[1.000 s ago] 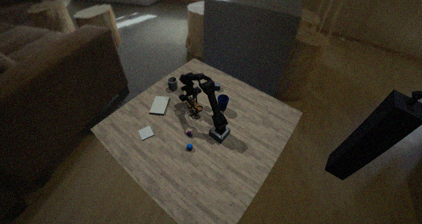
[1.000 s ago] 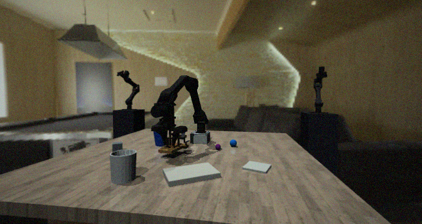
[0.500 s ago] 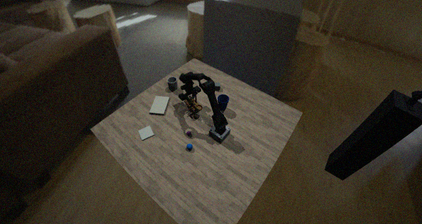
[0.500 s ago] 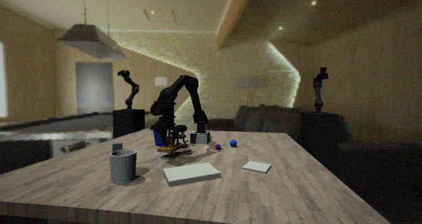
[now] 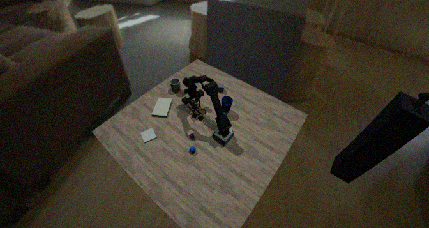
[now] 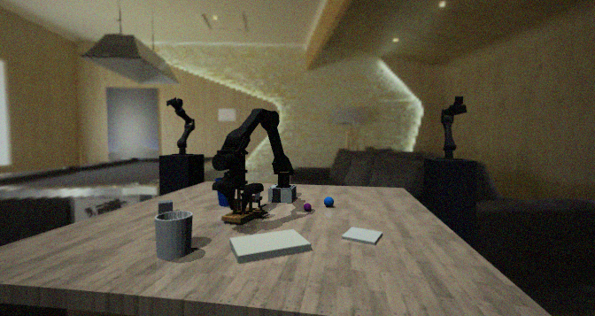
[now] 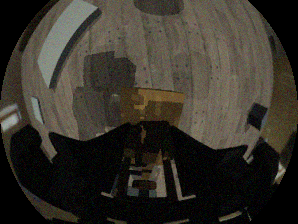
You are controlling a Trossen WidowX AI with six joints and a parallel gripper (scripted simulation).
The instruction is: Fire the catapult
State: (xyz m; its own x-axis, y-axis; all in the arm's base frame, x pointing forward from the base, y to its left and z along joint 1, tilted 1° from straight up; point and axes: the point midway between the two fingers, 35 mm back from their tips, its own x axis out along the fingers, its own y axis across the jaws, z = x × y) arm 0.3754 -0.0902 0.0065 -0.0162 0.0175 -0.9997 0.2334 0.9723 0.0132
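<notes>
The purple ball is 190 mm behind my gripper tip, 230 mm to the left of it and 20 mm below it. The rest, counted from my gripper tip: white flat slab 210 mm ahead, 170 mm to the left, 30 mm below; then blue cup 230 mm behind, 150 mm to the right, 10 mm below; then wooden catapult 60 mm behind, 40 mm to the left, 20 mm above.
</notes>
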